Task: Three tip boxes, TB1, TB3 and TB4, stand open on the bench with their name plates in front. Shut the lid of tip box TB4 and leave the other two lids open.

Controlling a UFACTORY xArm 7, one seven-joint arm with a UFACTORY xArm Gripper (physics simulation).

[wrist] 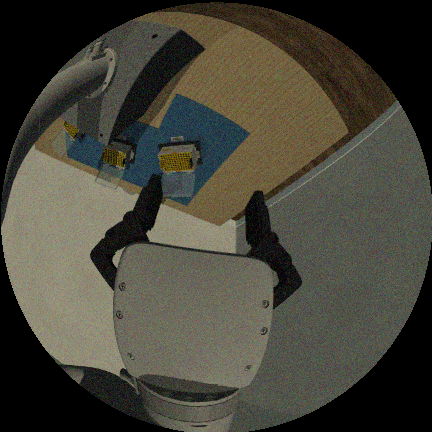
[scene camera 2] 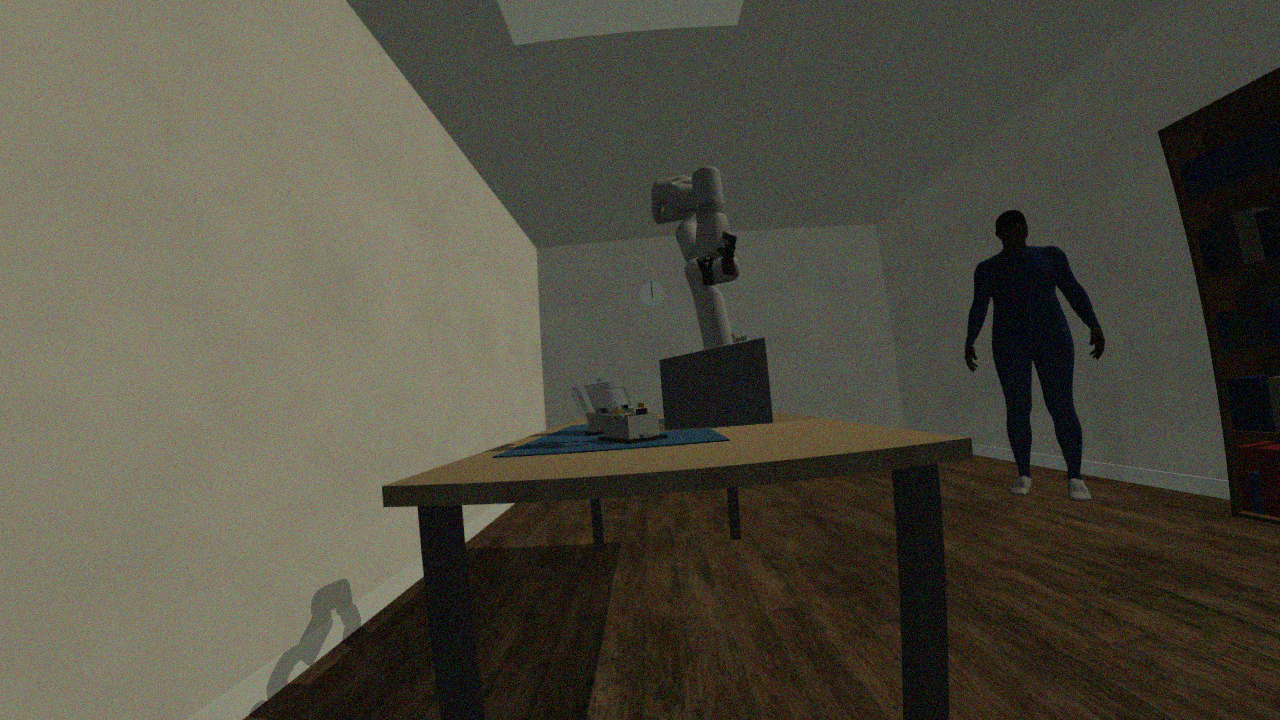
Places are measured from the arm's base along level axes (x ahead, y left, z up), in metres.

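Where they show: gripper, fingertip midpoint: [wrist: 205, 190] [scene camera 2: 718, 280]; arm's base, link origin: [wrist: 95, 72] [scene camera 2: 719, 350].
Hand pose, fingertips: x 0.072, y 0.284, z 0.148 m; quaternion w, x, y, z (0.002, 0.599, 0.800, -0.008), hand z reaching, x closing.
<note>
Things, the pixels of their centre, and the offset from my fingertips. "spot": a spot on its surface instead. Level surfaces: height alone.
- nearest box, body centre: [scene camera 2: 629, 413] [wrist: 175, 163] dx +0.245, dy -0.050, dz -0.310 m
- small name plate, surface spot: [wrist: 177, 138] spot: dx +0.185, dy -0.079, dz -0.373 m
- middle box, body centre: [wrist: 112, 158] dx +0.315, dy -0.315, dz -0.310 m
- far box, body centre: [wrist: 69, 128] dx +0.198, dy -0.599, dz -0.310 m
- blue mat, surface height: dz -0.375 m
- wooden bench, surface height: dz -0.378 m
Three tip boxes with yellow tip grids stand in a row in the wrist view. The nearest box [wrist: 178, 159] has its clear lid [wrist: 178, 185] open, tilted back away from a small name plate [wrist: 177, 138]. The middle box [wrist: 116, 156] also has its clear lid [wrist: 111, 178] open. The far box [wrist: 71, 130] is partly cut off by the arm, with a clear lid [wrist: 59, 144] beside it. The plates' lettering is too small to read, so I cannot tell which is TB4. In the scene view a box [scene camera 2: 631, 424] shows at the front. My gripper [wrist: 205, 190] [scene camera 2: 718, 259] is open and empty, high above the bench.
The boxes stand on a blue mat [wrist: 220, 127] [scene camera 2: 537, 445] on the wooden bench [wrist: 295, 100] [scene camera 2: 832, 438]. A grey block with a dark side [scene camera 2: 716, 385] [wrist: 155, 75] stands behind the mat, by the arm's base. A wall runs close along the lid side. A person [scene camera 2: 1029, 313] stands at the right.
</note>
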